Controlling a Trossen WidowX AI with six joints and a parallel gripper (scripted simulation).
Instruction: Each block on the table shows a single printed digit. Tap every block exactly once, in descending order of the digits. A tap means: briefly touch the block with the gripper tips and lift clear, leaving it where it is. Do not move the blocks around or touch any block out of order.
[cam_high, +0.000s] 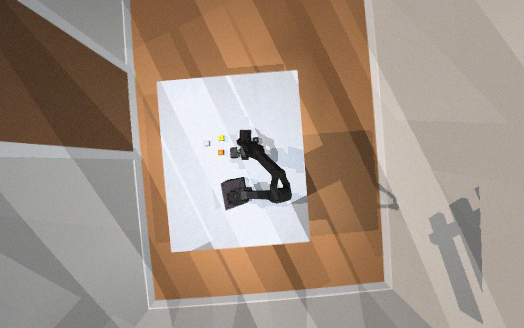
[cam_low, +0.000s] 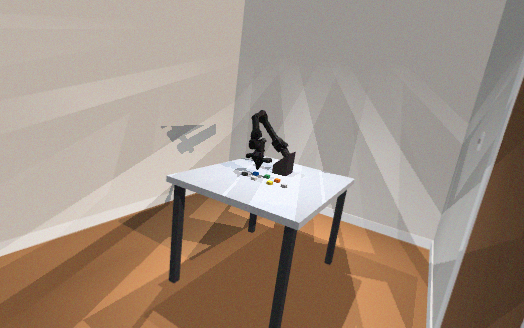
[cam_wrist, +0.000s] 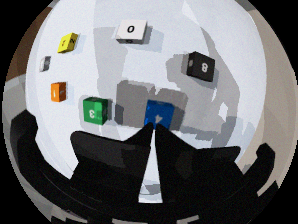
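Right now the blue block is 30 mm below my gripper tip and 10 mm to the right of it. Also, from my gripper tip: small pale block (110 mm ahead, 30 mm to the left, 30 mm below); then black block (70 mm ahead, 60 mm to the right, 30 mm below); then green block (80 mm to the left, 30 mm below, 10 mm ahead).
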